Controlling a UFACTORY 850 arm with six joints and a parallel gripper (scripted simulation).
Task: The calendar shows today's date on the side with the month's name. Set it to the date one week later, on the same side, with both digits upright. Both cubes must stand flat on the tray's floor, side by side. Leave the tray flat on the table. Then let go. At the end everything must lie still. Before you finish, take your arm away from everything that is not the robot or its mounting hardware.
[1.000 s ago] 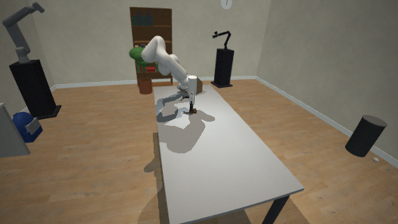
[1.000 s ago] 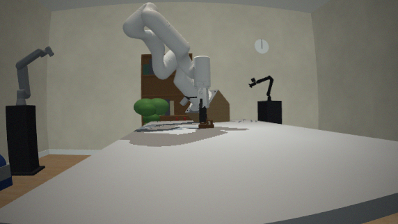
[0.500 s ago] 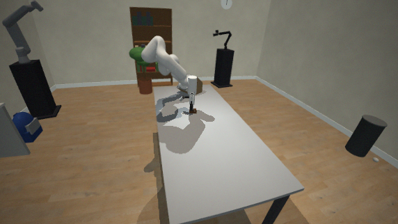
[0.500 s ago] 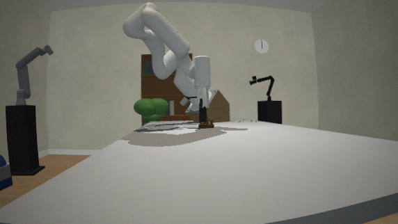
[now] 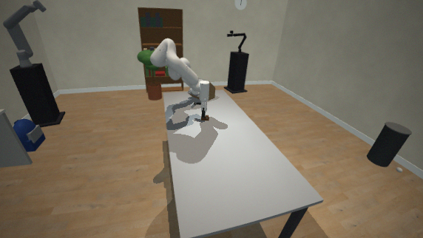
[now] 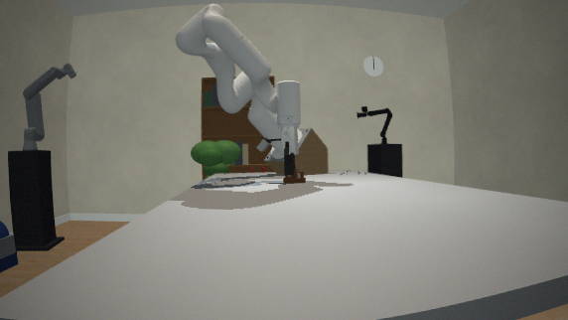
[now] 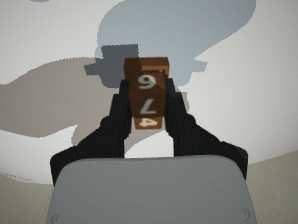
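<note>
Now: the tray 40 mm below my hand, 20 mm to the left of it and 10 mm ahead of it. Also, from my hand: brown cube: 10 mm below.
</note>
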